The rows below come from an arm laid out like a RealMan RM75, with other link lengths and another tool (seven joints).
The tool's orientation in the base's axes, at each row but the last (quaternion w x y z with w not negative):
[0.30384 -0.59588 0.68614 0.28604]
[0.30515 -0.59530 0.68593 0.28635]
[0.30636 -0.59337 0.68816 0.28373]
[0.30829 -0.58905 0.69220 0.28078]
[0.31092 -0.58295 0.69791 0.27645]
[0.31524 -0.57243 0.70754 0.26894]
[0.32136 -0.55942 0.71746 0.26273]
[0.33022 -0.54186 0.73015 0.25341]
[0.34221 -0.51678 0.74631 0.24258]
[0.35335 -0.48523 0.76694 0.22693]
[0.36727 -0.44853 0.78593 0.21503]
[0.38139 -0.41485 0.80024 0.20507]
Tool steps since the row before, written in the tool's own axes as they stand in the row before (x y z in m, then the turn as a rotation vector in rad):
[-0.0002 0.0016 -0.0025 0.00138 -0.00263 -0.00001]
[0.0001 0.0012 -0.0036 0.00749 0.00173 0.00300]
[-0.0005 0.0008 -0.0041 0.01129 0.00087 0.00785]
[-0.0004 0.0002 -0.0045 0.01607 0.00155 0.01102]
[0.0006 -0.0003 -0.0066 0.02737 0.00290 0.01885]
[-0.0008 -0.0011 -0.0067 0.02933 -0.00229 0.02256]
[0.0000 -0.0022 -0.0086 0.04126 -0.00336 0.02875]
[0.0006 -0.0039 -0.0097 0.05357 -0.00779 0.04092]
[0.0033 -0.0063 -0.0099 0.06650 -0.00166 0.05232]
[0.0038 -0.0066 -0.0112 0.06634 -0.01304 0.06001]
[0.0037 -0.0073 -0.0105 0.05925 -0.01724 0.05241]
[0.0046 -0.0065 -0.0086 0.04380 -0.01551 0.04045]
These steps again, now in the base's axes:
[-0.0018 -0.0016 0.0018 0.00246 -0.00123 -0.00112]
[-0.0015 -0.0026 0.0023 -0.00227 -0.00232 -0.00759]
[-0.0011 -0.0027 0.0031 -0.00142 -0.00122 -0.01365]
[-0.0006 -0.0031 0.0032 -0.00234 -0.00181 -0.01932]
[-0.0005 -0.0054 0.0039 -0.00423 -0.00297 -0.03296]
[0.0003 -0.0047 0.0050 0.00108 -0.00252 -0.03697]
[0.0007 -0.0069 0.0056 0.00116 -0.00577 -0.05006]
[0.0016 -0.0085 0.0058 0.00553 -0.00585 -0.06738]
[0.0026 -0.0113 0.0039 -0.00024 -0.00338 -0.08456]
[0.0013 -0.0128 0.0043 0.01257 -0.00283 -0.08948]
[0.0011 -0.0127 0.0038 0.01560 -0.00614 -0.07921]
[-0.0001 -0.0116 0.0017 0.01455 -0.00502 -0.05965]

